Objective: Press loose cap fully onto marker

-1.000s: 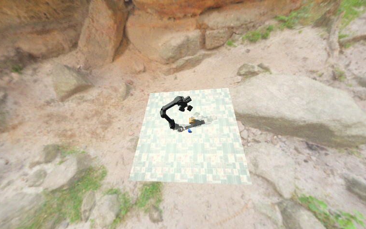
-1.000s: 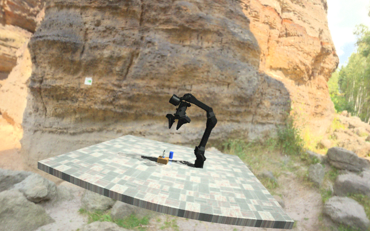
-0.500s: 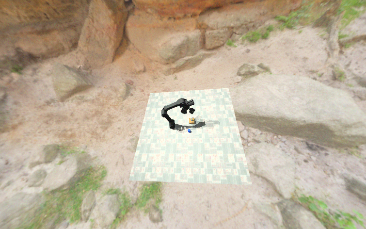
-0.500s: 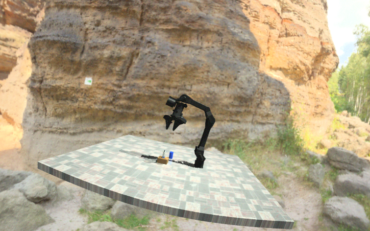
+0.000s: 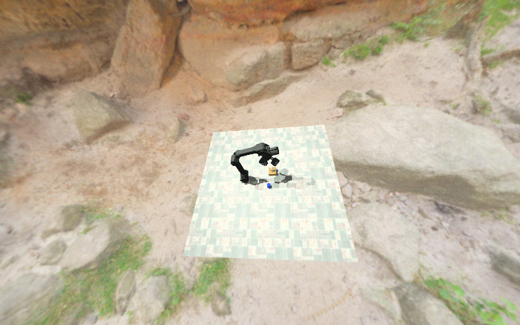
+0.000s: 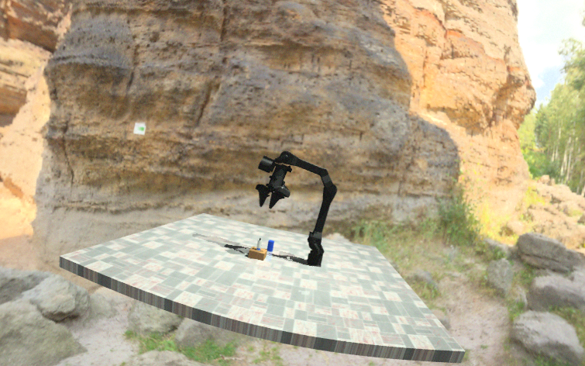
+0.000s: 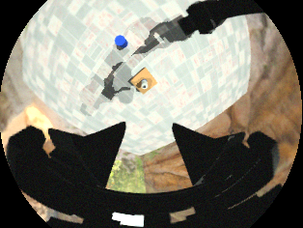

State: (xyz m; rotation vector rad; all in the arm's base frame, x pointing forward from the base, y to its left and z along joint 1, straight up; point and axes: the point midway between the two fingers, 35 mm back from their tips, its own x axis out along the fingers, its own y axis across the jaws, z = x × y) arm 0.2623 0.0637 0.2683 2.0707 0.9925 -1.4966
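Now: gripper tip 40 mm past the blue cap, 150 mm to the left of it and 210 mm above it. Round my gripper tip: tan holder block: 220 mm below.
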